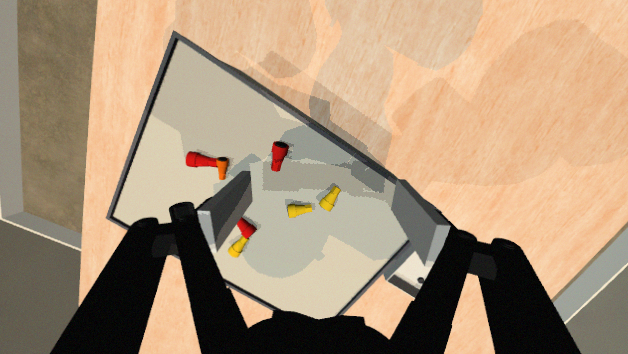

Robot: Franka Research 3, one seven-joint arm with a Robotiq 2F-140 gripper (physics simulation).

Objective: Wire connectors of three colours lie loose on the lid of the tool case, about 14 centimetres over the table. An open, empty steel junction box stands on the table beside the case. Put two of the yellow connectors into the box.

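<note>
My gripper (321, 190) is wide open and empty, low over the tool case lid (200, 95). Two yellow connectors lie on the lid between the fingers: one yellow connector (299, 210) on its side near the middle, and another yellow connector (330, 198) close to its right, slanted, apart from it. A third yellow connector (238, 247) lies beside the left fingertip, close against a red connector (246, 228) that the left finger partly hides. The steel junction box (411, 274) stands beside the case at the lower right, mostly hidden by the right finger; part of its inside shows.
A red connector (200, 160) lies on the left of the lid, with an orange connector (222, 168) at its right end. Another red connector (279, 156) lies above the yellow pair. The wooden table (525, 100) extends around the case. The lid has a dark raised rim.
</note>
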